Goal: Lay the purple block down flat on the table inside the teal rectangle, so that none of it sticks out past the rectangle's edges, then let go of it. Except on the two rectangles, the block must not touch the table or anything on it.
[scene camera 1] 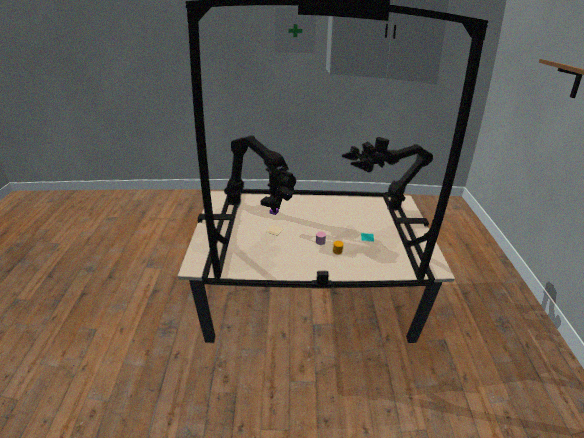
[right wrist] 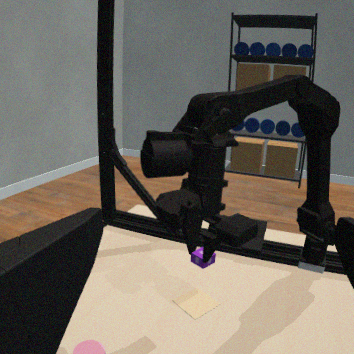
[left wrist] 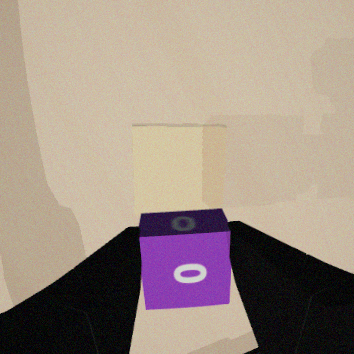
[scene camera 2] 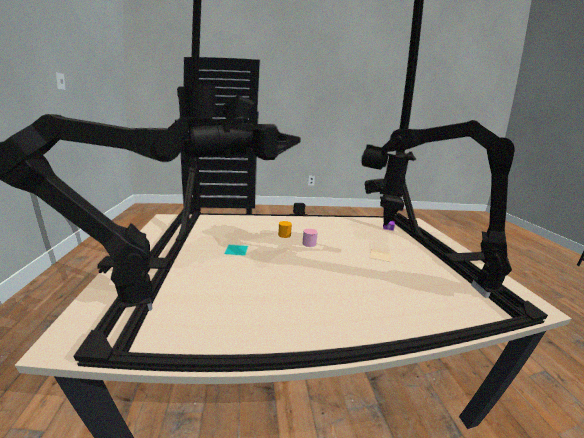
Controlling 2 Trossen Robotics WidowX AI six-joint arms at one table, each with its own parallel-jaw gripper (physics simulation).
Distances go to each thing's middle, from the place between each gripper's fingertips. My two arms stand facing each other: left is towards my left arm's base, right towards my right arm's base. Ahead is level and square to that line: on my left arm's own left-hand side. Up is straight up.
Now: right hand 10 cm past the purple block [left wrist: 185, 262], 33 cm to the right of it and 24 cm above it. The rest, counted from my right hand: cream rectangle [left wrist: 175, 168]: 10 cm behind, 33 cm to the left, 34 cm below.
Right now my left hand is 1 cm short of the purple block and 1 cm to the right of it. Also, from my left hand: cream rectangle: 1 cm to the left, 11 cm below.
